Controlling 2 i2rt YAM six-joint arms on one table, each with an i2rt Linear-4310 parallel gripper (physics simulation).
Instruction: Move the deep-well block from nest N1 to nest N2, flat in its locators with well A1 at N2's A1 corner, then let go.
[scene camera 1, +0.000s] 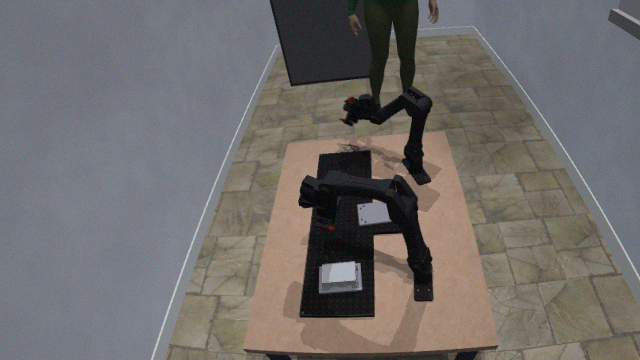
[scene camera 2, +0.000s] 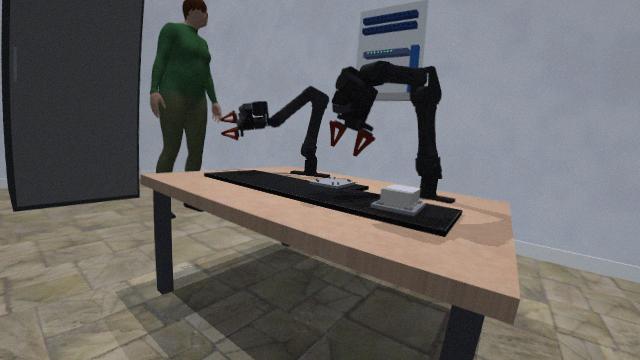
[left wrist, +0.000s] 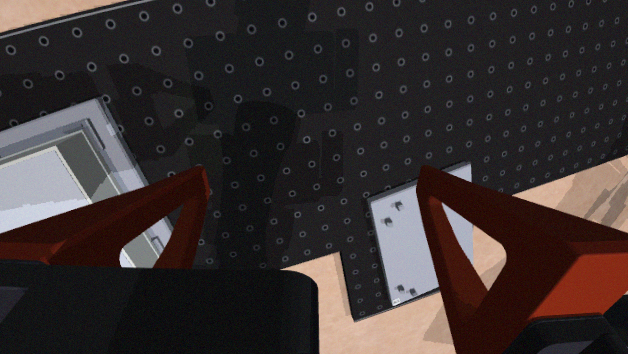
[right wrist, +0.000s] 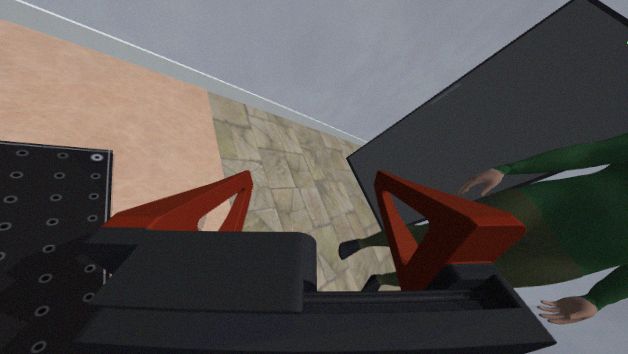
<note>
My left gripper (scene camera 2: 342, 151) is open and holds nothing. Also in view: a deep-well block (scene camera 1: 336, 275). My right gripper (right wrist: 313, 177) is open and holds nothing. Also in view: a grey nest plate (left wrist: 408, 269).
The deep-well block shows as well in scene camera 2 (scene camera 2: 400, 196) and in the left wrist view (left wrist: 65, 173). My left gripper shows as well in the left wrist view (left wrist: 312, 177). The right wrist view does not show the deep-well block: it is out of frame.
</note>
